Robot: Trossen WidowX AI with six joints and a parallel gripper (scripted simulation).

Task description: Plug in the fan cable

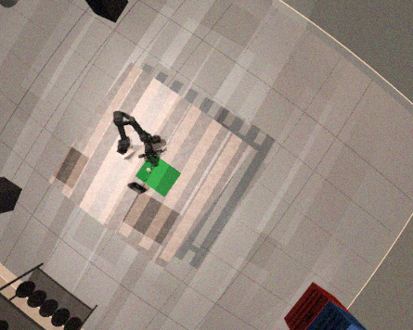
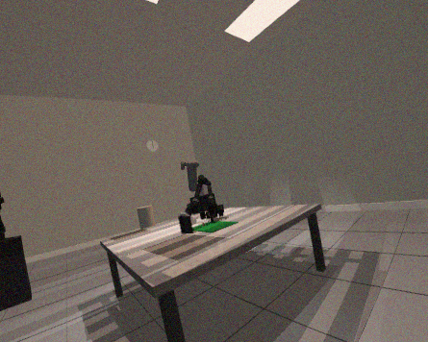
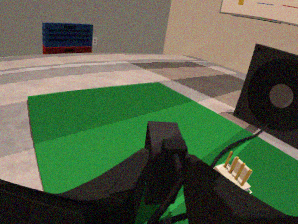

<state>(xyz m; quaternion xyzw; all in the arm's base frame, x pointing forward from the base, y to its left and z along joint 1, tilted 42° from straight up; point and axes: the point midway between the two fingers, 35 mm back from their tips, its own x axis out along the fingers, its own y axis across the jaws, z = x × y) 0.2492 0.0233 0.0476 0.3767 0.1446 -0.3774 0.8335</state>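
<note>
Now: the cream four-pin fan header 3 cm behind my gripper tip, 7 cm to the right of it and 5 cm below it. The rest, counted from my gripper tip: green board 6 cm ahead, 7 cm to the right, 6 cm below; black fan plug 1 cm below; black fan 3 cm behind, 22 cm to the right, 1 cm above.
</note>
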